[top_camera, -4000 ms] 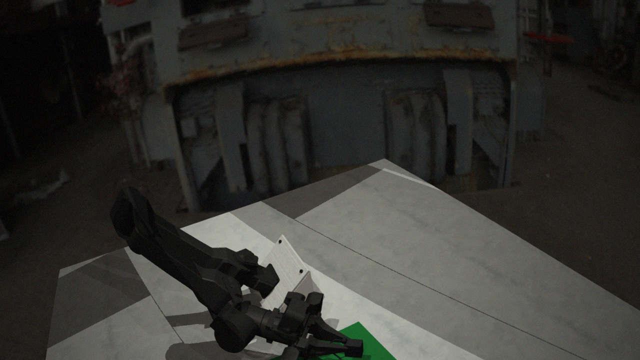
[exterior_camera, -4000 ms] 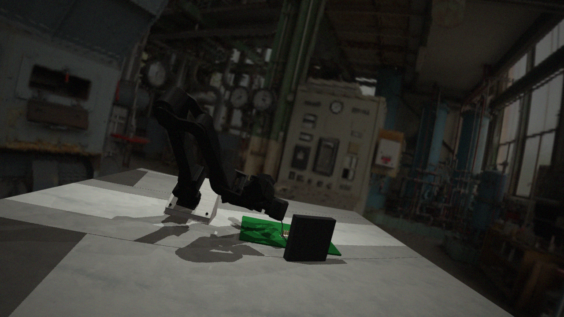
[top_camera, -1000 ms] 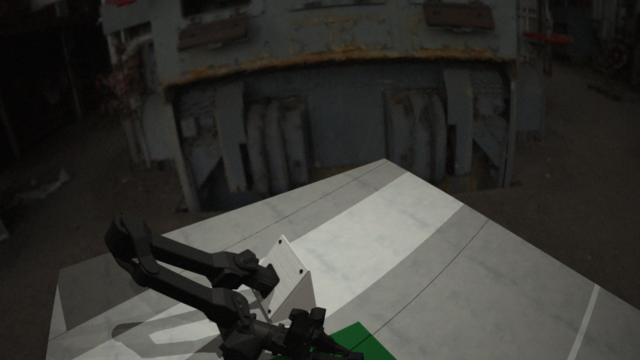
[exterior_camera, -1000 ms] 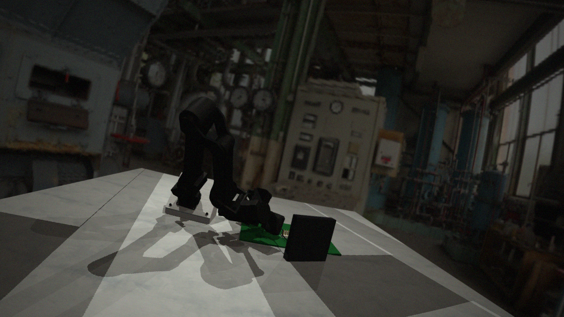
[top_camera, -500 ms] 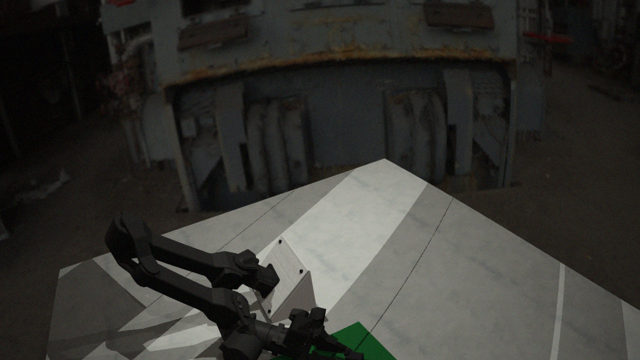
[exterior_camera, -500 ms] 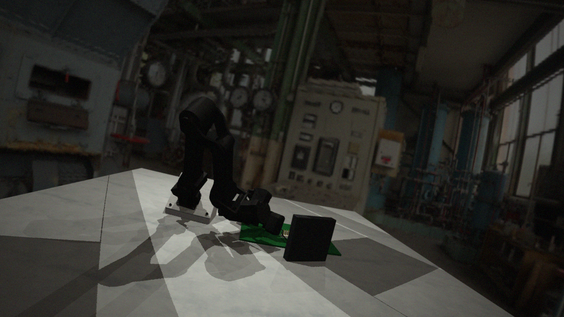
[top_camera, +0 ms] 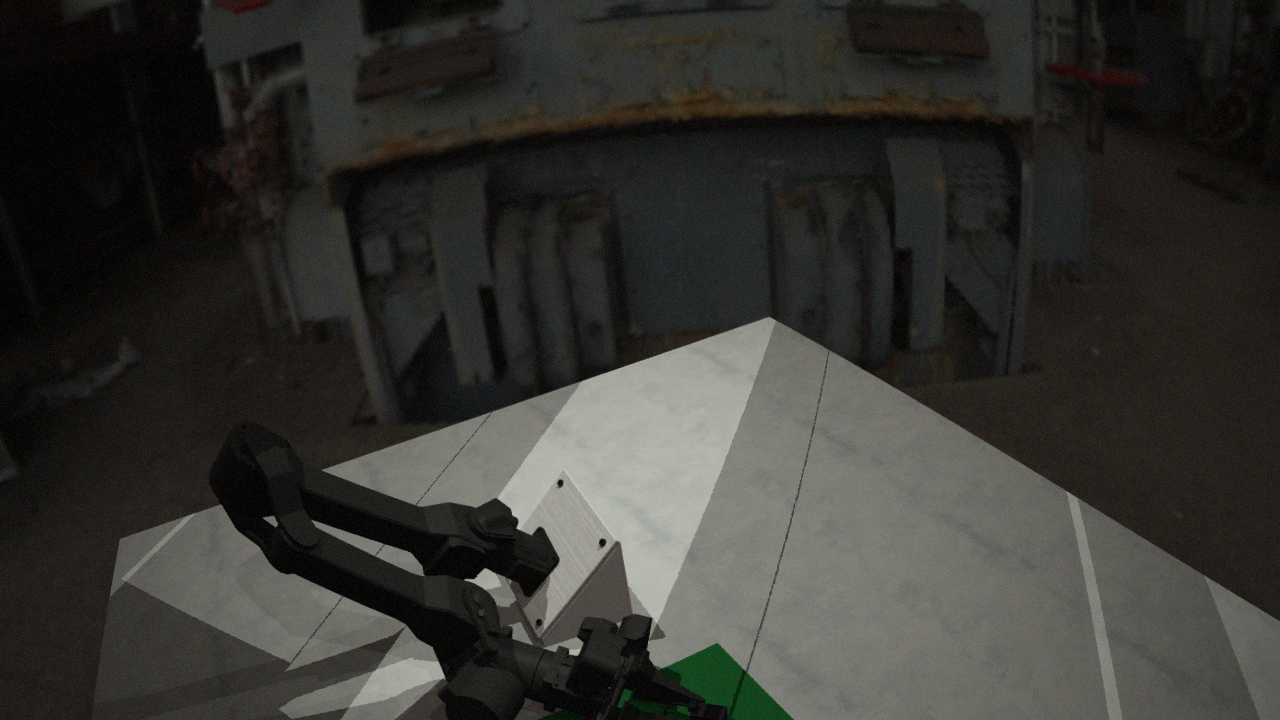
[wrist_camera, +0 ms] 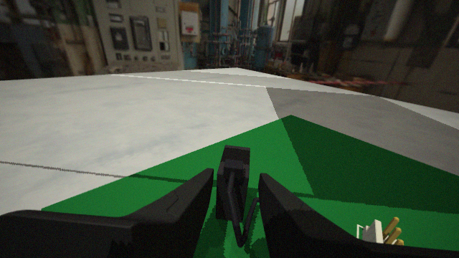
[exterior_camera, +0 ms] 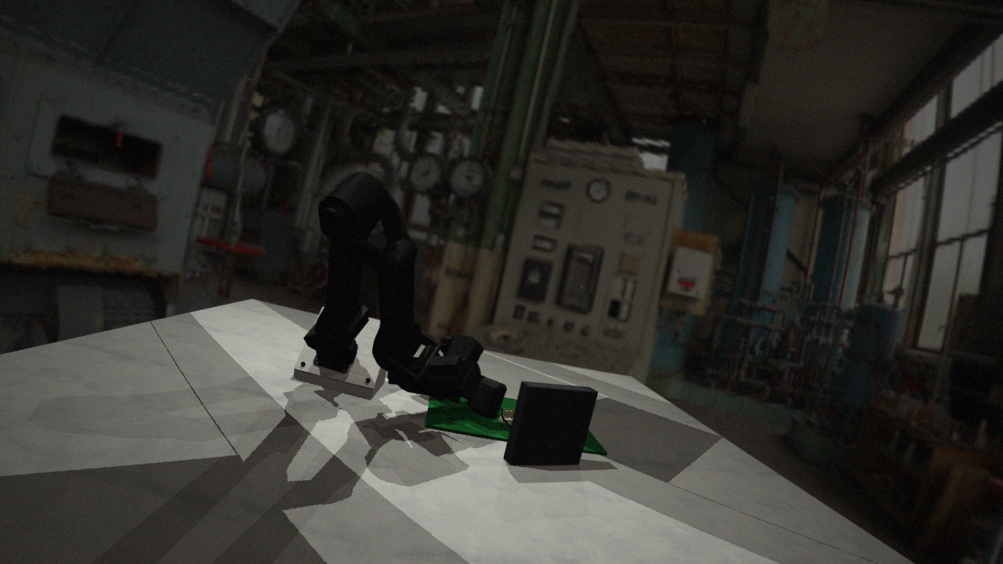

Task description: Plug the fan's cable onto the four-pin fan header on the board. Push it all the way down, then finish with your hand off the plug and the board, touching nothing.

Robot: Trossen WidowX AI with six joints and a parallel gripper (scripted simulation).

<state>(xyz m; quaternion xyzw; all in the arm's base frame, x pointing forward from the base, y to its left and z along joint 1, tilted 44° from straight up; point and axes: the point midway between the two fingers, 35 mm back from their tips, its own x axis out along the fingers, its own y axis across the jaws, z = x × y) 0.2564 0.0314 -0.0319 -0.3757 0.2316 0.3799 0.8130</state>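
My gripper tip is now 10 mm to the right of the black plug and 10 mm above it. The rest, counted from my gripper tip: green board 60 mm ahead, 40 mm to the right, 50 mm below; then fan header 50 mm ahead, 70 mm to the right, 30 mm below; then black fan 100 mm ahead, 200 mm to the right, 20 mm above.
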